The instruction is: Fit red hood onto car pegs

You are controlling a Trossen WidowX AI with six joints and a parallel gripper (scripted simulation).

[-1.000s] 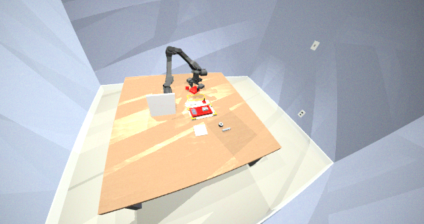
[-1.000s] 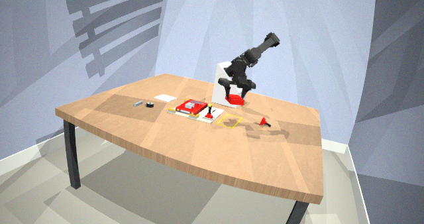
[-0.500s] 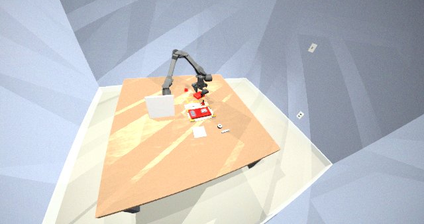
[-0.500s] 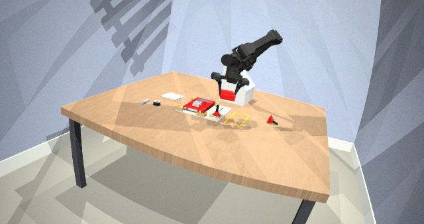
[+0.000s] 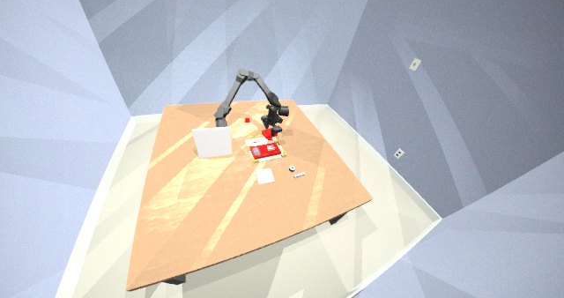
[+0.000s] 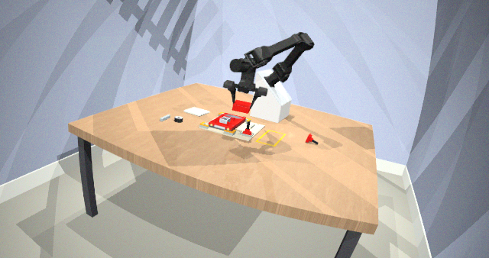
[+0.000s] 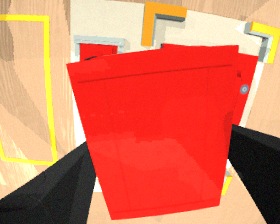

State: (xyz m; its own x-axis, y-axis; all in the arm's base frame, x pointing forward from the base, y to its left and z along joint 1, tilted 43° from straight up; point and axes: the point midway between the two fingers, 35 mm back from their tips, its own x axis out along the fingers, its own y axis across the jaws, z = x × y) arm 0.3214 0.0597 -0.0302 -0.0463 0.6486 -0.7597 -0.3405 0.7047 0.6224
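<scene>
My gripper tip is 60 mm to the left of the engine block and 90 mm above it. Round my gripper tip: red hood: 10 mm above.
</scene>
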